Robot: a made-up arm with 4 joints.
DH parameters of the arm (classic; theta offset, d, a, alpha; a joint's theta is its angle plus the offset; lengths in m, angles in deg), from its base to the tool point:
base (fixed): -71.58 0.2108 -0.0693 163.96
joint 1: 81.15 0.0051 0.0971 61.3
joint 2: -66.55 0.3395 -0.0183 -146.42
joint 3: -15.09 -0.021 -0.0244 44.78
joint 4: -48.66 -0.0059 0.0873 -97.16
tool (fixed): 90.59 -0.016 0 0
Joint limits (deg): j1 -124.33..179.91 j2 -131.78..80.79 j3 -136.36..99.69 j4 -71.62..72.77
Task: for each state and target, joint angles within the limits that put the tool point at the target. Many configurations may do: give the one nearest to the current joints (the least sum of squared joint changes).
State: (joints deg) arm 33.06 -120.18 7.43 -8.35
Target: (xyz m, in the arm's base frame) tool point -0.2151 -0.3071 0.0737
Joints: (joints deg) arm 36.23 -123.67 20.39 0.96
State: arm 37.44 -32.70 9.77 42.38
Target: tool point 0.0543 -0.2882 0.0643
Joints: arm -3.94 -35.34 15.09 45.01
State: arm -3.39 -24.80 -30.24 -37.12
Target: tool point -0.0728 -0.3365 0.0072
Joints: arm 10.46 -31.91 -7.65 -9.97
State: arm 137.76 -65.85 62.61 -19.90
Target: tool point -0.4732 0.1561 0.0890
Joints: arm 111.11 -73.92 52.39 -63.07
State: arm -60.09 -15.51 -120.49 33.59
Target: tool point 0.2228 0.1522 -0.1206
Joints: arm -101.66 -19.27 -103.04 47.51
